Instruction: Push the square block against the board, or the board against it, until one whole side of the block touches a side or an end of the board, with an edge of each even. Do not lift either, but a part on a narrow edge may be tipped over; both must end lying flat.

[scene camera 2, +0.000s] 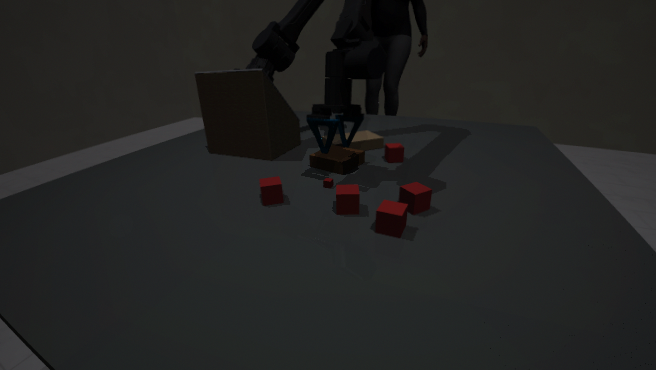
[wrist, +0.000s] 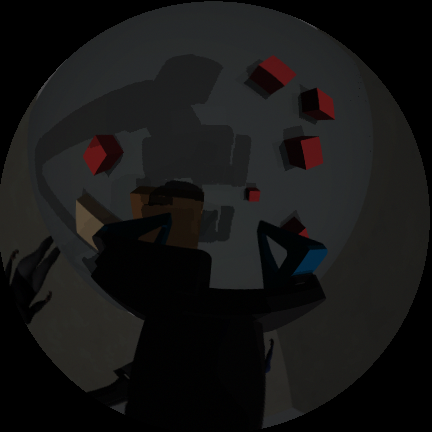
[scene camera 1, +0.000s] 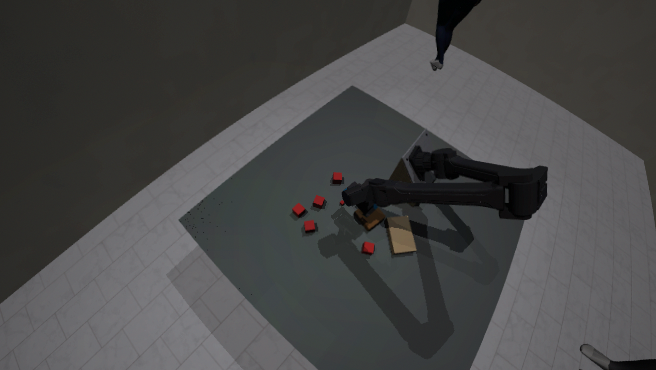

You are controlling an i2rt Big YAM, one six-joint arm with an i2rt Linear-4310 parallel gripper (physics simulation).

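Places are measured from the arm's base along level axes (x ahead, y left, z up), in centimetres.
Where they show: gripper, fingertip midpoint: (scene camera 2: pixel 336 149) (wrist: pixel 214 221) (scene camera 1: pixel 355 205); arm's base, link origin: (scene camera 2: pixel 253 88) (scene camera 1: pixel 417 162).
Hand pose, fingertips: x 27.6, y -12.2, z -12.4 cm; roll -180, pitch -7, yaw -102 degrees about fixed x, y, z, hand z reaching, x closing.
Each offset is from my fingertips to the top centre of the thing.
The square block @(dy +7.3, dx -2.0, dz -3.2 cm) (scene camera 1: pixel 372 220) (scene camera 2: pixel 331 161) (wrist: pixel 186 227) is brown and lies flat, turned at an angle to the board. The board @(dy +23.1, dx -2.2, dz -3.2 cm) (scene camera 1: pixel 401 237) (scene camera 2: pixel 369 142) (wrist: pixel 89 222) is tan, oblong and flat, just beside the block's near corner in scene view 1; whether they touch there is hard to tell. No whole sides meet. My gripper (scene camera 1: pixel 361 204) (scene camera 2: pixel 336 148) (wrist: pixel 214 221) is open and points down, low at the block. In the wrist view one fingertip is over the block and the other is out to its right. The gripper's shadow darkens part of the block.
Several red cubes stand on the table, one @(dy +14.3, dx +11.4, dz -2.3 cm) (scene camera 1: pixel 368 247) (scene camera 2: pixel 394 153) (wrist: pixel 101 154) near the board and another @(dy -14.9, dx -8.7, dz -2.3 cm) (scene camera 1: pixel 337 177) (scene camera 2: pixel 271 191) beyond the gripper. A tiny red cube @(dy -6.1, dx +0.1, dz -4.7 cm) (scene camera 1: pixel 342 203) (scene camera 2: pixel 328 183) (wrist: pixel 253 194) lies near the block. A wedge-shaped box (scene camera 1: pixel 399 172) (scene camera 2: pixel 237 115) stands by the arm's base.
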